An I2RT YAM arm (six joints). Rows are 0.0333 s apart.
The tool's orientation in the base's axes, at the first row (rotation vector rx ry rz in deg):
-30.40, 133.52, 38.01
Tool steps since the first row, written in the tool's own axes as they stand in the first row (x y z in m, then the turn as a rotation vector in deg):
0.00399, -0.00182, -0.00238, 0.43, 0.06, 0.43
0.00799, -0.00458, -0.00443, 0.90, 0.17, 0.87
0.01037, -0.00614, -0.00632, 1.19, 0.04, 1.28
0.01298, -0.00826, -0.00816, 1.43, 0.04, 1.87
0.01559, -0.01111, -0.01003, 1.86, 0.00, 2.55
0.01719, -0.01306, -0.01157, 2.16, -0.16, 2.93
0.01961, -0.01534, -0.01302, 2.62, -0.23, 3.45
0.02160, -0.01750, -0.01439, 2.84, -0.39, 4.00
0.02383, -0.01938, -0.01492, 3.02, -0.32, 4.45
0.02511, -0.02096, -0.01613, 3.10, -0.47, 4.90
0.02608, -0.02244, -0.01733, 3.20, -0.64, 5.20
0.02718, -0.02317, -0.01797, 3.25, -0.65, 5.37
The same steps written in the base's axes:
-0.00300, -0.00360, -0.00172, -0.13, 0.21, -0.56
-0.00536, -0.00775, -0.00396, -0.31, 0.46, -1.13
-0.00712, -0.01055, -0.00482, -0.26, 0.54, -1.64
-0.00873, -0.01380, -0.00605, -0.15, 0.84, -2.20
-0.00997, -0.01765, -0.00749, -0.11, 1.12, -2.95
-0.01081, -0.02040, -0.00818, -0.05, 1.15, -3.46
-0.01201, -0.02352, -0.00959, -0.10, 1.31, -4.13
-0.01294, -0.02641, -0.01073, 0.09, 1.46, -4.70
-0.01379, -0.02864, -0.01249, 0.14, 1.74, -5.10
-0.01444, -0.03084, -0.01306, 0.38, 1.87, -5.50
-0.01492, -0.03289, -0.01340, 0.54, 1.89, -5.82
-0.01562, -0.03406, -0.01396, 0.59, 1.97, -5.97

